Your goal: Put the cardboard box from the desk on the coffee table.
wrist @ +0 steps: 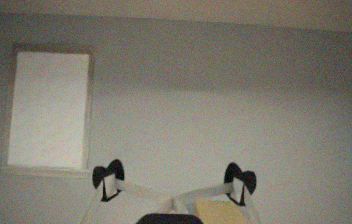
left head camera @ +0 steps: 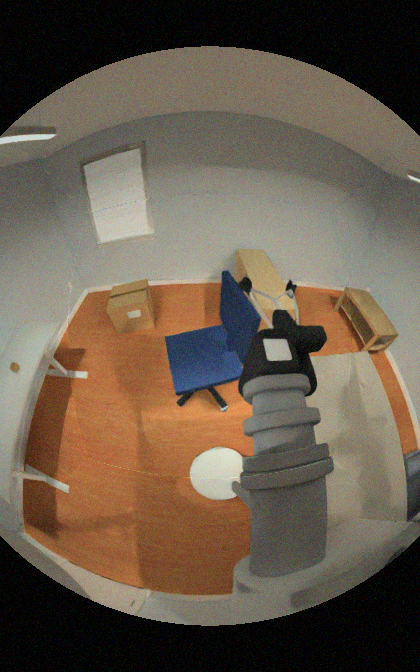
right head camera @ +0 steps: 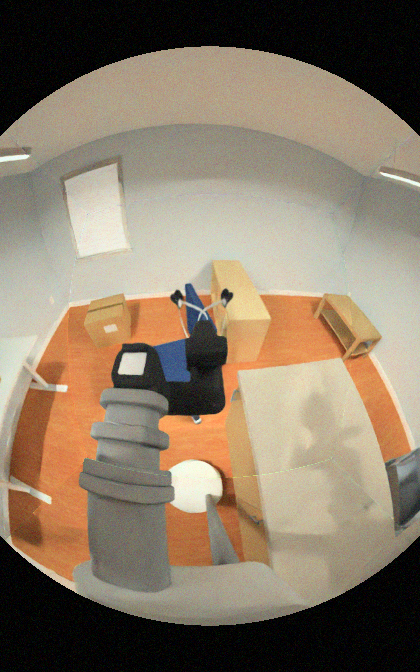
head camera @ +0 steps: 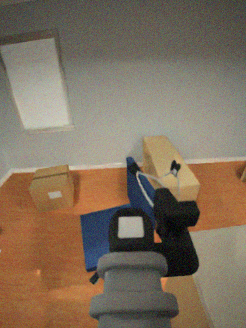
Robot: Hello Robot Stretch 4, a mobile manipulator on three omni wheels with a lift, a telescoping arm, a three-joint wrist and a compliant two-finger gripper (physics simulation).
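Frame: origin at the robot's base, x ahead, y left, z up, level; metres.
Seen in the pictures: gripper, between the fingertips: [wrist: 174, 174] [head camera: 153, 163].
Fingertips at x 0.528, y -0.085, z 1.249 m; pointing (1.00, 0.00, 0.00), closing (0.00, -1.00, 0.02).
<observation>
A point is followed by its place in that frame.
A small brown block-like thing [left head camera: 15, 367] lies on the white desk [left head camera: 31, 345] [right head camera: 17, 356] at the left; it is too small to tell whether it is a cardboard box. A large taped cardboard box [head camera: 51, 192] {z 0.280, x 1.456, y 0.939 m} [left head camera: 131, 310] [right head camera: 108, 322] with a white label stands on the floor near the back left corner. A low wooden table with an open shelf [left head camera: 371, 311] [right head camera: 351, 314] stands at the back right. My gripper [head camera: 155, 168] {z 1.249, x 0.528, y -0.085 m} [left head camera: 268, 286] [right head camera: 202, 296] [wrist: 174, 174] {z 1.249, x 0.528, y -0.085 m} is open and empty, raised in the air, away from these things.
A blue office chair [head camera: 102, 232] {z 0.442, x 0.805, y 0.210 m} [left head camera: 200, 356] [right head camera: 172, 356] stands below and beyond my wrist. A light wooden cabinet [head camera: 162, 155] {z 0.582, x 1.752, y -0.444 m} [left head camera: 259, 267] [right head camera: 242, 300] stands behind it. A wide pale-topped cabinet [head camera: 222, 265] [left head camera: 345, 425] [right head camera: 285, 425] stands at the right, with a dark screen [left head camera: 414, 485] [right head camera: 407, 490].
</observation>
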